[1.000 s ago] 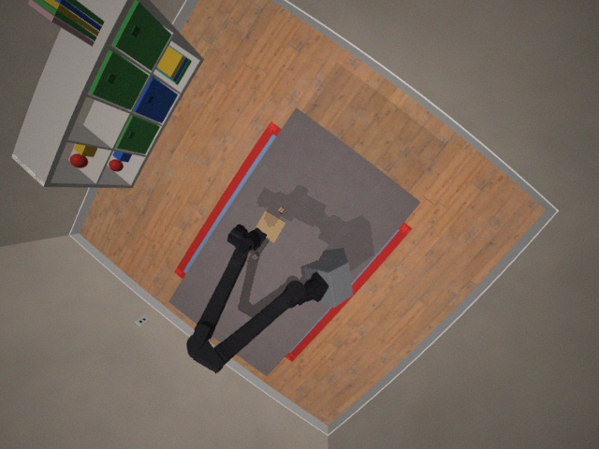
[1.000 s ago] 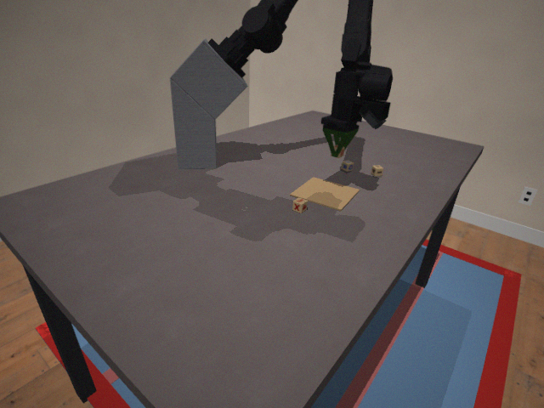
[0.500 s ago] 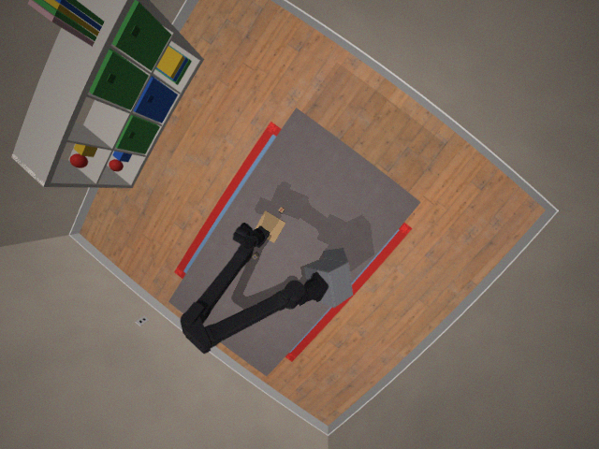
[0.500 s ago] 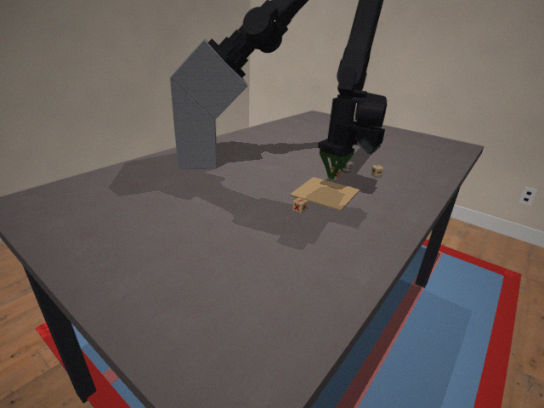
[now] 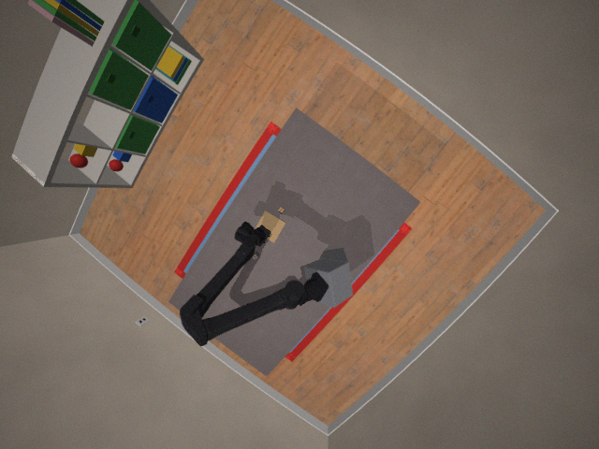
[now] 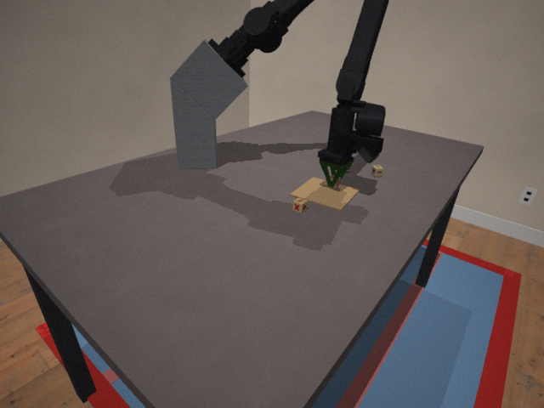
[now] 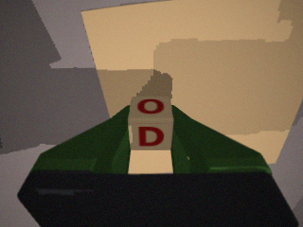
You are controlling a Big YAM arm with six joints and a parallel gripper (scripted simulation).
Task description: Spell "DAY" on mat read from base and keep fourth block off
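Right now my hand is 4 cm to the left of the tan mat and 2 cm above it. From my hand the other things lie so: wooden block: 16 cm to the right, 1 cm below, 1 cm ahead.
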